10 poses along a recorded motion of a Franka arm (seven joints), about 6.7 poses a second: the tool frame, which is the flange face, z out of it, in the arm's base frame.
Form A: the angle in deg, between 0 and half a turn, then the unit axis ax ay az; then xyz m.
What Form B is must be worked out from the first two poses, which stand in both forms.
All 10 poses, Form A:
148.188 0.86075 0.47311 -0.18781 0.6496 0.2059 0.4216
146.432 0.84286 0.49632 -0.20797 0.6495 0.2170 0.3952
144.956 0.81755 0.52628 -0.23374 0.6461 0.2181 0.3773
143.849 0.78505 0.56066 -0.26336 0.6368 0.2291 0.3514
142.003 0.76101 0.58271 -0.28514 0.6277 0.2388 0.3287
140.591 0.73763 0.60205 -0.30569 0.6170 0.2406 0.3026
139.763 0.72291 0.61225 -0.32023 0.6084 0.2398 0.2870
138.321 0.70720 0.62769 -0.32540 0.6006 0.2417 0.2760
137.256 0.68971 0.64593 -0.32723 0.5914 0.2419 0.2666
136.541 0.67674 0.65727 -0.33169 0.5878 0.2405 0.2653
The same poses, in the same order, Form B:
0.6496 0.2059 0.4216 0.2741 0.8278 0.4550 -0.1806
0.6495 0.2170 0.3952 0.2888 0.8070 0.4752 -0.1991
0.6461 0.2181 0.3773 0.3011 0.7796 0.5019 -0.2229
0.6368 0.2291 0.3514 0.3103 0.7463 0.5330 -0.2504
0.6277 0.2388 0.3287 0.3255 0.7196 0.5510 -0.2696
0.6170 0.2406 0.3026 0.3372 0.6944 0.5668 -0.2878
0.6084 0.2398 0.2870 0.3440 0.6788 0.5749 -0.3007
0.6006 0.2417 0.2760 0.3558 0.6609 0.5866 -0.3041
0.5914 0.2419 0.2666 0.3644 0.6423 0.6015 -0.3047
0.5878 0.2405 0.2653 0.3702 0.6287 0.6106 -0.3081

